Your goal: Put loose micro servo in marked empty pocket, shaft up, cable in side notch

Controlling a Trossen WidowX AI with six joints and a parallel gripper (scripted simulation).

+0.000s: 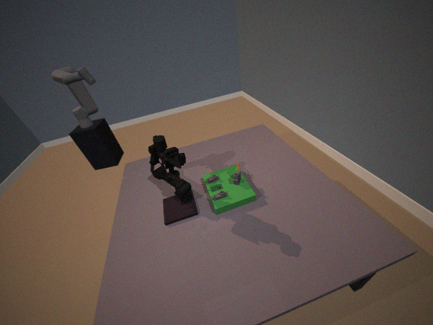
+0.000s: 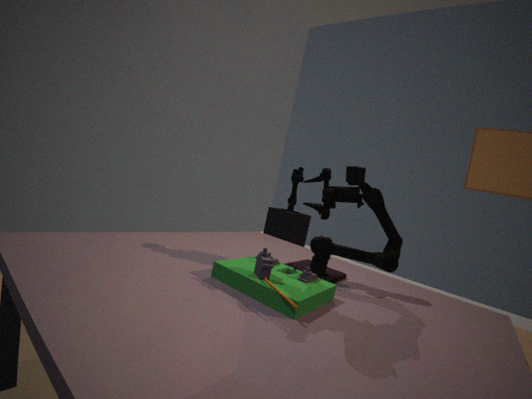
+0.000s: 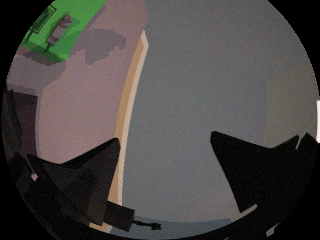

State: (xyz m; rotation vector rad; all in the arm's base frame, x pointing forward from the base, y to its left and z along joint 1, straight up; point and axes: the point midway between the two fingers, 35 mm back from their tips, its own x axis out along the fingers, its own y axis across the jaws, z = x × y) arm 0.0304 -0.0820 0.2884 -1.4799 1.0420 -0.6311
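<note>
The green deck lies 280 mm below my gripper tip, 250 mm ahead of it and 140 mm to the left of it.
</note>
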